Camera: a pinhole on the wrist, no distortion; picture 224 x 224 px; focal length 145.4 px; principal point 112.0 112.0 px. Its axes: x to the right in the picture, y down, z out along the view. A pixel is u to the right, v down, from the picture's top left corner.
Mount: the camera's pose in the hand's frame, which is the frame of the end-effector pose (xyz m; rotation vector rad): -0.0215 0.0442 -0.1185 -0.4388 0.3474 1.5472
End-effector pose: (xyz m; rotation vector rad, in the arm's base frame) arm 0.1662 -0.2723 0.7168 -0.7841 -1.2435 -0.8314
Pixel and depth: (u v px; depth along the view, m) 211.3 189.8 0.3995
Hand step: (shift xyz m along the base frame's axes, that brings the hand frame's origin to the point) 0.3346 0.3338 -0.2670
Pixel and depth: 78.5 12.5 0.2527
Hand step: 0.0537 0.1646 0.1491
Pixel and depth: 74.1 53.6 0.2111
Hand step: 0.0465 0.1273 0.0593
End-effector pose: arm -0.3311 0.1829 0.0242 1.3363 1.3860 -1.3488
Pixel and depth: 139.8 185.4 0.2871
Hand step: 0.2358 -0.1519 0.1254
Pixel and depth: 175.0 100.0 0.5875
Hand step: 0.5021 -0.3332 -0.1271
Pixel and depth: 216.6 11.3 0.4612
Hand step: 0.4919 -0.1587 -0.3815
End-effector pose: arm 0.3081 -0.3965 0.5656 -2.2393 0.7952 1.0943
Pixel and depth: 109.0 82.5 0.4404
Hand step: -0.2949 -0.0004 -0.2310
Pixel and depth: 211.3 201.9 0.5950
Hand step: -0.7789 -0.2265 0.1157
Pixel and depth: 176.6 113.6 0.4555
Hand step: -0.4266 -0.1683 -0.1397
